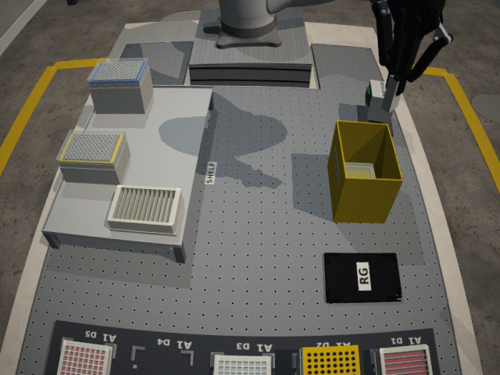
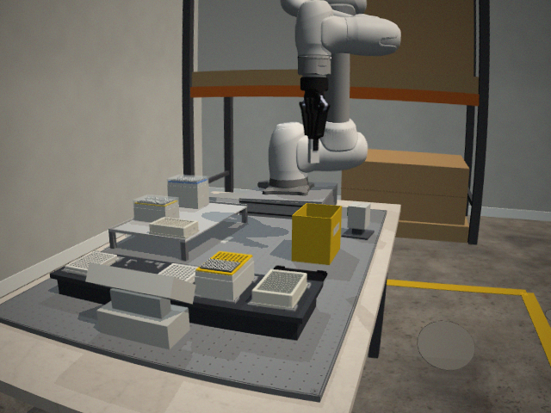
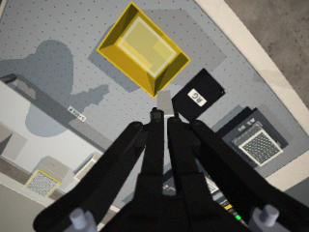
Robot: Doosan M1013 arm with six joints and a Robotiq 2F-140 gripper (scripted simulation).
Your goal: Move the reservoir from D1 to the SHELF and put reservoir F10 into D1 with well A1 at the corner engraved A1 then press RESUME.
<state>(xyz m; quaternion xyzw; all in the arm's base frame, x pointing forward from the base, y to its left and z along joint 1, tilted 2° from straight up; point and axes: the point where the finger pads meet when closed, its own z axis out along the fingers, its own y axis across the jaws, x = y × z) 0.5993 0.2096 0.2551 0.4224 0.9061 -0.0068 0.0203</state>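
Now: hand 290 mm past the resume post, 250 mm above it and 90 mm to the right of it. Round my hand: yellow bin: 270 mm below, 50 mm behind, 10 mm to the left; black RG nest: 310 mm below, 150 mm ahead, 10 mm to the right; yellow tip rack: 370 mm ahead, 210 mm below, 130 mm to the right.
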